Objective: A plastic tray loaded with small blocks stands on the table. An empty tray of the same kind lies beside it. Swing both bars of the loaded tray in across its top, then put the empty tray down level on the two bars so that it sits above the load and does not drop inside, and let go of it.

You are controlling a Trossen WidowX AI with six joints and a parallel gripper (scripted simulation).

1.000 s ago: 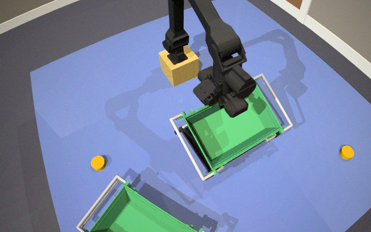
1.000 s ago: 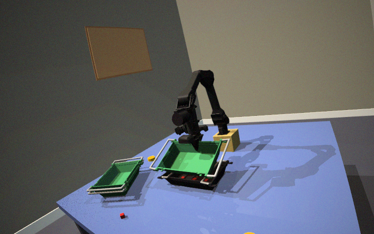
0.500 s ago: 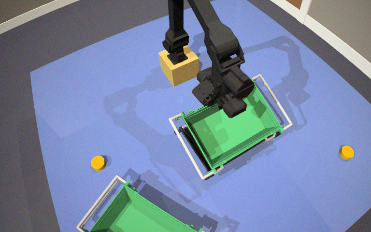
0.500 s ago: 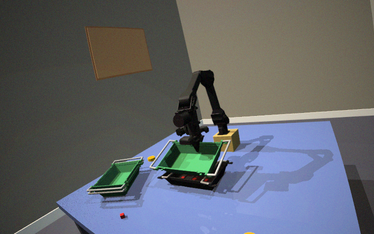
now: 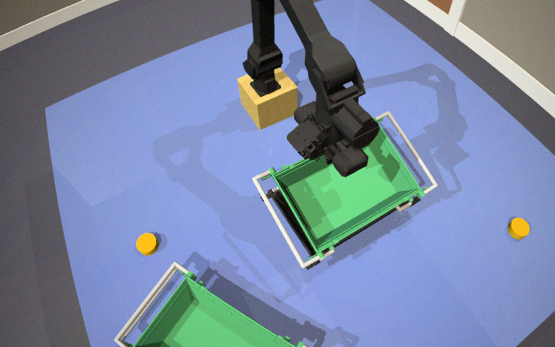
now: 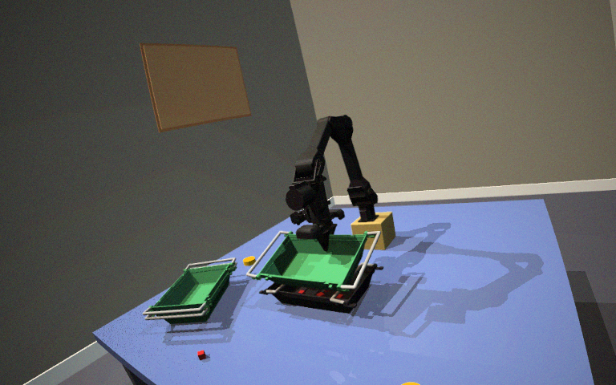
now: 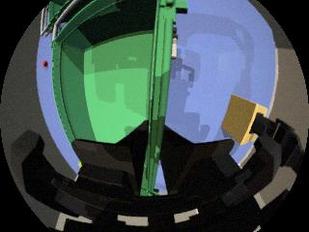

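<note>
My gripper tip is 8 cm short of the green tray and 1 cm below it. Round my gripper tip: red block (42 cm ahead, 15 cm to the right, 11 cm below).
</note>
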